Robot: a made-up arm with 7 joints.
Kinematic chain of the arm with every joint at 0, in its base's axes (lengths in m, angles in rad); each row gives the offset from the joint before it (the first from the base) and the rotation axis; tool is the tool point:
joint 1: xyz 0 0 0 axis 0 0.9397 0.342
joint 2: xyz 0 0 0 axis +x
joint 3: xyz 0 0 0 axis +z
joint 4: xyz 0.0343 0 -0.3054 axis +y
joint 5: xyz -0.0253 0 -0.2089 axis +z
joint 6: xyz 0 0 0 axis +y
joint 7: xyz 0 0 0 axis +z
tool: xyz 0 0 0
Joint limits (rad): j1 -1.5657..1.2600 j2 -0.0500..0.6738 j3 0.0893..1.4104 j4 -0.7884..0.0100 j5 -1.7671..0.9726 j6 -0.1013..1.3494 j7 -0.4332..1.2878
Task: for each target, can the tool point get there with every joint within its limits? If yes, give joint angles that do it. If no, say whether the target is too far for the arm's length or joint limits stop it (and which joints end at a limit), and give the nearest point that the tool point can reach.
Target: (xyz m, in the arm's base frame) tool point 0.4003 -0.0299 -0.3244
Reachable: yes | joints -0.9129 0.0365 1.0542 -0.0696 -0.6855 1.2318 -0.1606
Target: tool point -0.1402 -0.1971 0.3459
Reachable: no: joint limits stop it (at a limit: joint 1, joint 2, joint 3, joint 4) | nearest point 0.4402 -0.2144 0.0941 | short by 0.633 m
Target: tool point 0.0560 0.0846 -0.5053
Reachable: yes | joints -0.0063 0.0057 0.9975 -0.4254 0.4766 0.1541 -0.0130
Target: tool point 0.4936 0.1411 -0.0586
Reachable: yes | joints -1.3211 0.5269 0.7802 -0.1038 -0.9024 0.5275 0.9732
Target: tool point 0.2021 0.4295 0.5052
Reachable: no: too far | nearest point 0.4031 0.2312 0.1807 | short by 0.430 m
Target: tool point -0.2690 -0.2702 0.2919
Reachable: no: joint limits stop it (at a limit: joint 1, joint 2, joint 3, joint 4) | nearest point -0.4531 -0.1316 -0.2040 | short by 0.547 m
